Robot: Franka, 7 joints.
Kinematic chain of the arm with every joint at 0, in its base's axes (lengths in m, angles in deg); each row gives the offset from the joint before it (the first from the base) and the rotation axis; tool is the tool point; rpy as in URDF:
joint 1: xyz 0 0 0.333 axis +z
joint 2: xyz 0 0 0 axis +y
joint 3: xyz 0 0 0.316 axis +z
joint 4: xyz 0.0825 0 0 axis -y
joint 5: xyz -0.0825 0 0.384 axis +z
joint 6: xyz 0 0 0 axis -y
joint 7: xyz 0.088 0 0 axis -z
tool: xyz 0 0 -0.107 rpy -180 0 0
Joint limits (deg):
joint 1: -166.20..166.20
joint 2: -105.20..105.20
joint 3: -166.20..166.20
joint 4: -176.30..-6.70
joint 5: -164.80..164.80
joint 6: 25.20..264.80
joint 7: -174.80..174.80
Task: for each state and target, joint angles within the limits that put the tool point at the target. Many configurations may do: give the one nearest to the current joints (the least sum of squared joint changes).
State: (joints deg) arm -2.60 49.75 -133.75 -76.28 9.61 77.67 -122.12
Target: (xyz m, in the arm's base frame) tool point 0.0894 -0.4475 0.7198
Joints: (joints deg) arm 0.15 54.29 -123.22 -86.64 11.44 71.76 -122.12
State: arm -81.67 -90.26 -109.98 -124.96 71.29 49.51 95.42
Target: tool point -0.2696 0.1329 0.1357
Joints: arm -100.73 -86.38 -143.89 -136.52 58.32 37.67 95.42
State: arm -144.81 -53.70 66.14 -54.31 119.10 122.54 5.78
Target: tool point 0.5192 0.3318 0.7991
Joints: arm -99.03 -72.08 50.30 -77.14 114.83 117.16 5.78
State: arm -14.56 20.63 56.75 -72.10 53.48 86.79 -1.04
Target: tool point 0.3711 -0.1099 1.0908
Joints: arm -44.88 12.85 43.13 -25.53 57.55 129.44 -1.04
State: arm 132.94 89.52 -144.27 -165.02 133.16 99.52 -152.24
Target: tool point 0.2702 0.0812 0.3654
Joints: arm 139.25 81.16 -129.01 -176.30 103.00 88.30 -152.24
